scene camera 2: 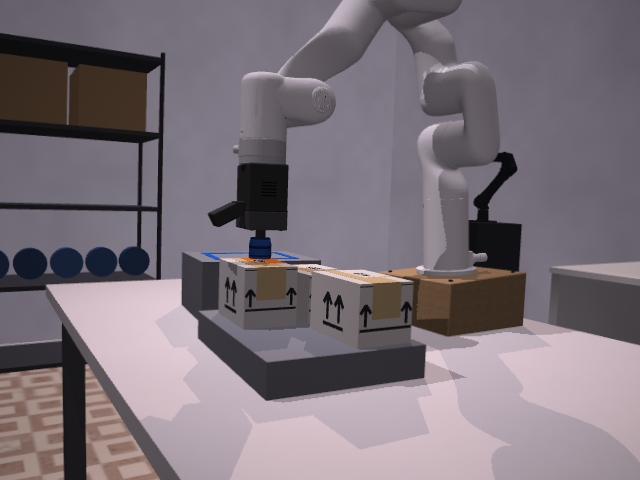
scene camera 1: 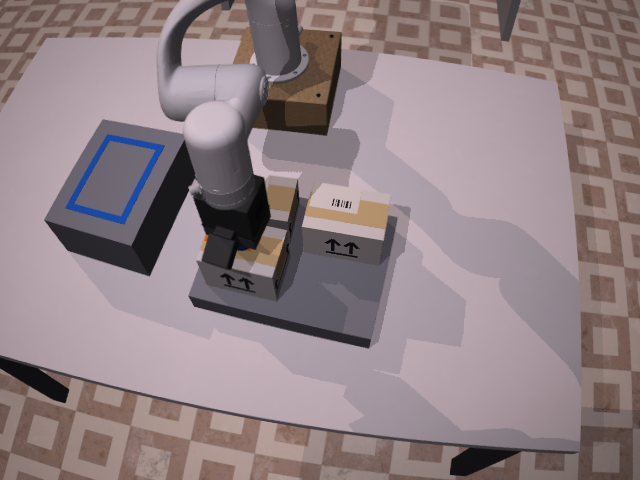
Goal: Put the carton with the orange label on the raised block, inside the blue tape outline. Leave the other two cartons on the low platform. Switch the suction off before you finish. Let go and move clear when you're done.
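Frame: origin at the arm's base, x up, y right, z ahead, level; millimetres.
Where they show: hand, its tool point: (scene camera 2: pixel 259 258); arm's base, origin of its link: (scene camera 2: pixel 446 272) (scene camera 1: pixel 279 63).
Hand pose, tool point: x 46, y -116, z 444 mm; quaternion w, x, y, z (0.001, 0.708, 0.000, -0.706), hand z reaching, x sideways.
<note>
Each offset is from my tool point to the top centre of the thing. "spot": to the spot under its first point.
The carton with the orange label {dx -7, dy +1, dz +4 mm} (scene camera 1: pixel 263 266) (scene camera 2: pixel 232 291) stands upright on the low platform {dx -100, dy -66, dz -50 mm} (scene camera 1: pixel 310 299) (scene camera 2: pixel 346 374), at its left side in scene camera 1. My suction cup (scene camera 1: pixel 242 247) (scene camera 2: pixel 260 256) is right above its label, with a very small gap; I count it as open, holding nothing. The tool hides most of the label in scene camera 1. A second carton {dx -22, dy +21, dz -101 mm} (scene camera 1: pixel 282 198) (scene camera 2: pixel 303 310) stands behind it, a third carton {dx -12, dy -137, dz -115 mm} (scene camera 1: pixel 343 240) (scene camera 2: pixel 336 310) to the right, both on the platform. The raised block {dx -28, dy +297, dz -61 mm} (scene camera 1: pixel 98 242) (scene camera 2: pixel 193 284) bears the blue tape outline {spot: dx -28, dy +290, dz +25 mm} (scene camera 1: pixel 95 214), with no carton inside.
The raised block stands left of the platform in scene camera 1 and is taller than it. The arm's wooden base (scene camera 1: pixel 294 113) (scene camera 2: pixel 485 304) stands behind the cartons. A shelf rack (scene camera 2: pixel 160 170) with brown boxes (scene camera 2: pixel 108 98) stands at the left in scene camera 2.
</note>
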